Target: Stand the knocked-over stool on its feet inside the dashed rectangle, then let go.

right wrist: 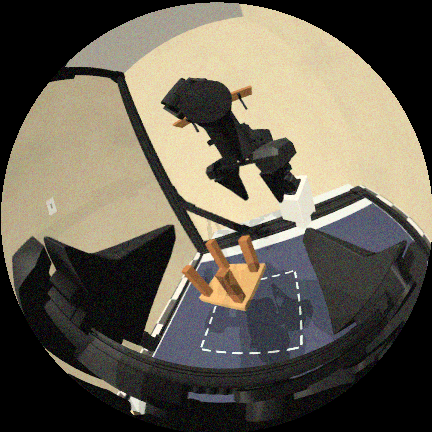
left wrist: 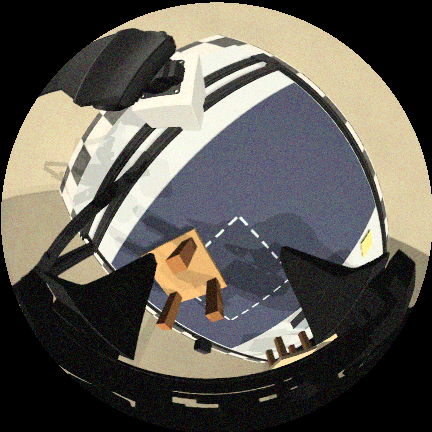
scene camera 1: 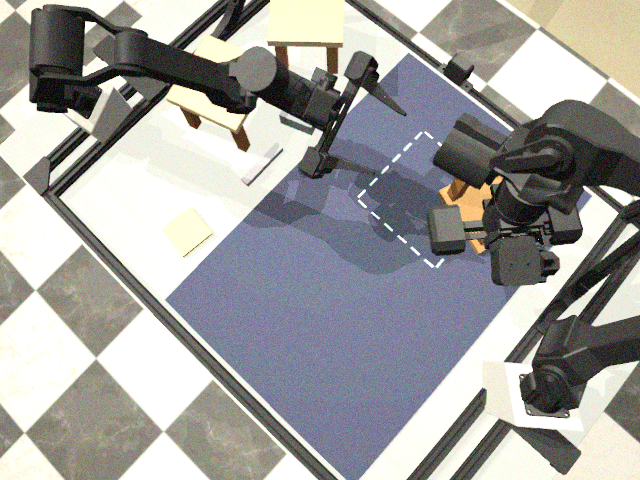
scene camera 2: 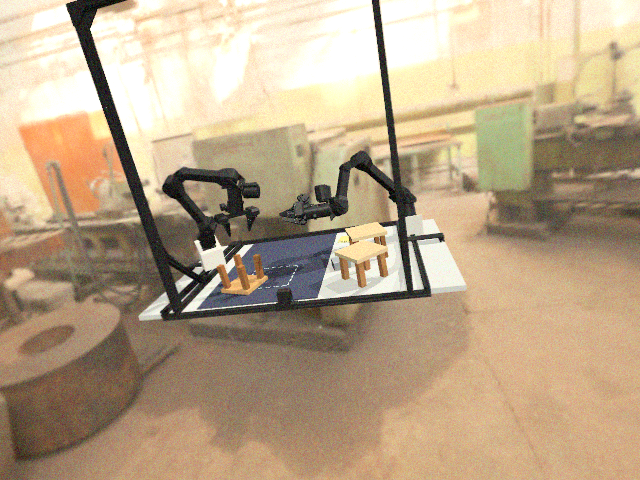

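Seen in the pictures: left gripper, fingertip midpoint: [right wrist: 262,199] [left wrist: 218,257] [scene camera 1: 486,246] [scene camera 2: 239,233]; right gripper, fingertip midpoint: [right wrist: 243,233] [scene camera 1: 390,144] [scene camera 2: 280,217]; left arm's base, origin of the base link: [right wrist: 291,186] [left wrist: 160,78] [scene camera 1: 543,395] [scene camera 2: 207,244]; right arm's base, origin of the base link: [scene camera 1: 83,96] [scene camera 2: 409,217].
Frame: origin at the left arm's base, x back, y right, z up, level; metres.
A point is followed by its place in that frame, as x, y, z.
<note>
The orange-brown stool [scene camera 1: 467,204] @(-0.092, 0.326, -0.110) [scene camera 2: 232,286] @(-0.001, 0.326, -0.110) [left wrist: 202,255] @(-0.090, 0.284, -0.110) [right wrist: 252,282] @(-0.099, 0.294, -0.110) is upside down, its seat flat on the blue mat and its legs pointing up. It overlaps one side of the dashed rectangle [scene camera 1: 435,266] @(-0.142, 0.205, -0.125) [scene camera 2: 297,266] [left wrist: 239,217] @(-0.149, 0.204, -0.125) [right wrist: 295,271] @(-0.154, 0.205, -0.125). My left gripper [scene camera 2: 239,231] @(-0.112, 0.206, 0.059) [left wrist: 218,257] @(-0.112, 0.206, 0.059) [right wrist: 262,199] @(-0.112, 0.206, 0.059) is open and empty, pointing down above the stool; its arm covers part of the stool in scene camera 1. My right gripper [scene camera 1: 390,143] @(-0.267, 0.329, 0.108) [scene camera 2: 288,217] @(-0.267, 0.329, 0.108) [right wrist: 243,233] @(-0.267, 0.329, 0.108) is open and empty, raised above the mat on the rectangle's other side.
Two pale stools [scene camera 1: 306,20] @(-0.425, 0.626, -0.015) [scene camera 2: 360,251] @(-0.415, 0.667, -0.016) stand upright on the white table part, below and beside the right arm. A grey bar [scene camera 1: 262,164] @(-0.488, 0.371, -0.114), a grey block [scene camera 1: 296,124] @(-0.430, 0.457, -0.106) and a yellow square [scene camera 1: 187,232] @(-0.614, 0.224, -0.120) lie there too. A black frame [scene camera 2: 385,77] @(-0.460, 0.867, 0.536) rises around the table.
</note>
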